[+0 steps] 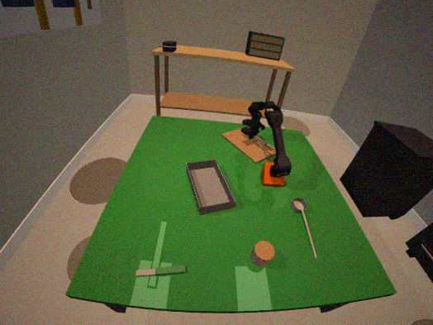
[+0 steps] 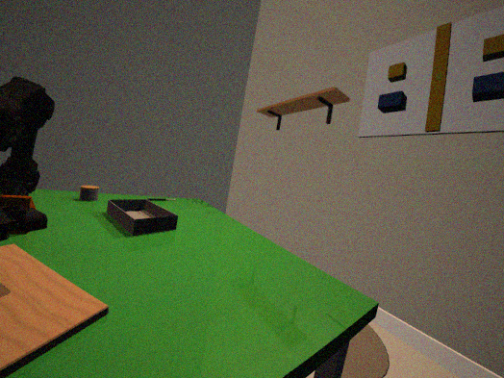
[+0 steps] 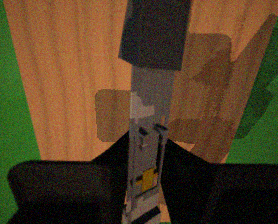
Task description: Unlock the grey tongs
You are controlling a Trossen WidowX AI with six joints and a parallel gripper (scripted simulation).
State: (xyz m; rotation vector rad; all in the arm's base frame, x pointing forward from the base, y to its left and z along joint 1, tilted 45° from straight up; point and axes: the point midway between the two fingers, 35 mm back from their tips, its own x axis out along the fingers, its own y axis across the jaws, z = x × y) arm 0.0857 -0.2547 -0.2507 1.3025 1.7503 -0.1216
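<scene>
My gripper tip is 4 cm below the yellow lock piece, 1 cm to the right of it and 1 cm past it. Round my gripper tip: cork-topped jar (81 cm to the left, 6 cm ahead, 1 cm below); wooden board (4 cm below); roasting tin (45 cm to the left, 28 cm ahead, 2 cm below).
</scene>
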